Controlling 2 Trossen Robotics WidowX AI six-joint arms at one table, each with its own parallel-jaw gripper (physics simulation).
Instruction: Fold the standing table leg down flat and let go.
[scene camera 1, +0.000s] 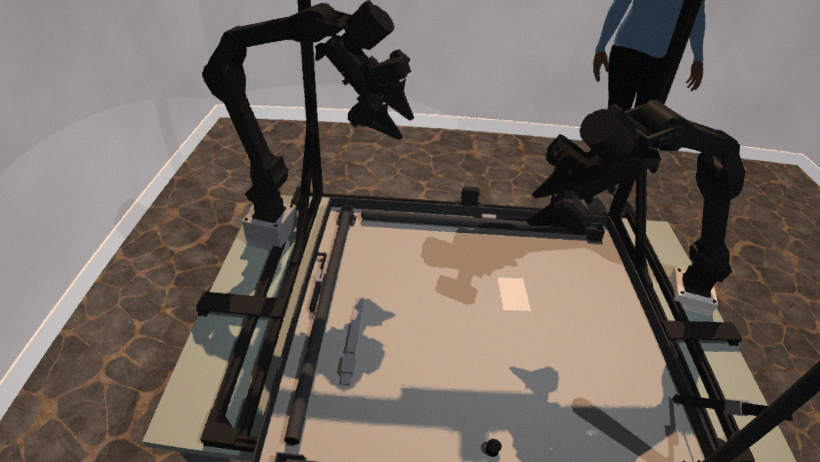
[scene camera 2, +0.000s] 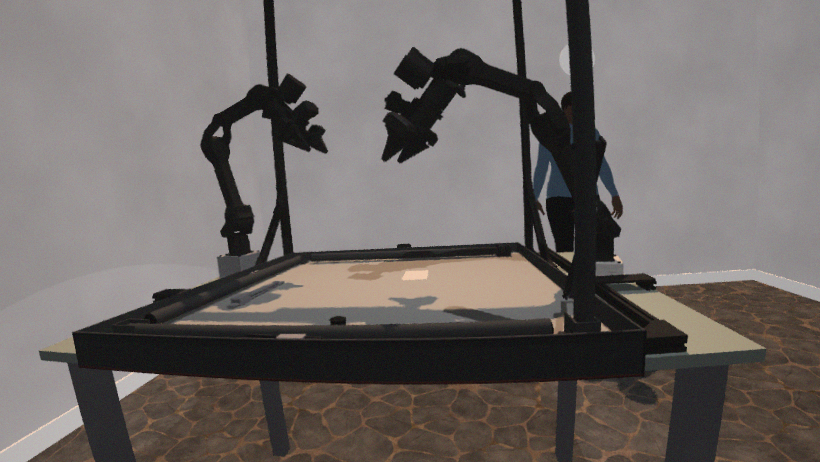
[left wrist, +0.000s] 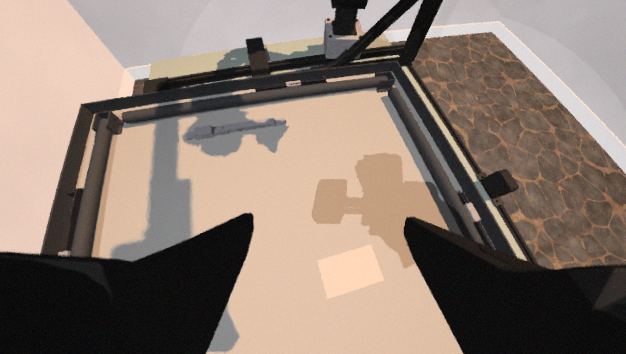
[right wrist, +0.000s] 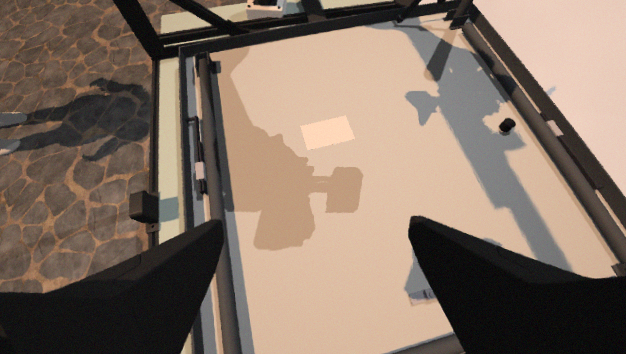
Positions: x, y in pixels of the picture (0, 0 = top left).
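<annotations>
My left gripper (left wrist: 329, 223) is 0.11 m from the lens. I also see that the spots on an upturned table (left wrist: 343, 173) and a grey bar (left wrist: 203, 132) are 0.31 m apart. The upturned table is 0.44 m from the lens, while the grey bar is 0.51 m from the lens. A table frame (left wrist: 54, 237) is 0.56 m from the lens.
</annotations>
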